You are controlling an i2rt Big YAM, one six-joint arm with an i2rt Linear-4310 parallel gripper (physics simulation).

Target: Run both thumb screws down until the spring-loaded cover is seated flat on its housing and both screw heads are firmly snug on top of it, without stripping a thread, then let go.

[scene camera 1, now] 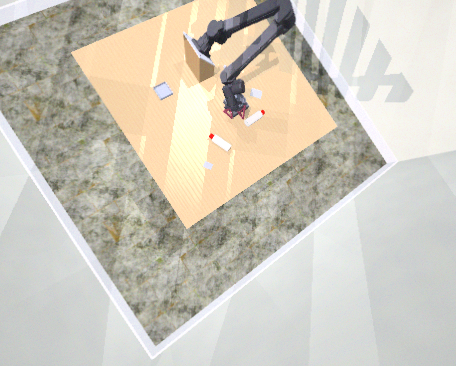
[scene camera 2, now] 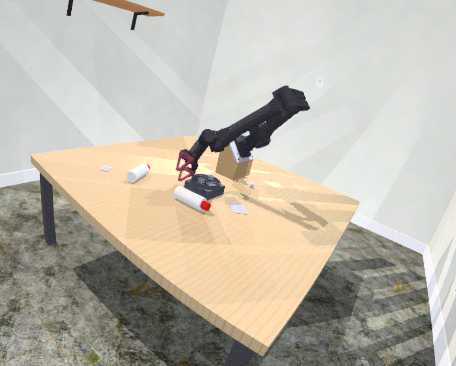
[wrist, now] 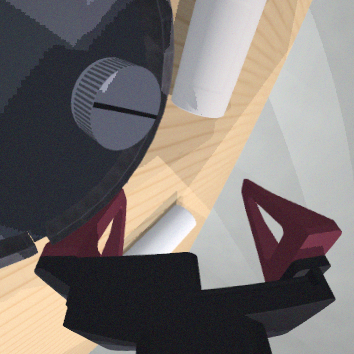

I see my gripper (wrist: 183, 189) and a dark round cover (wrist: 56, 163).
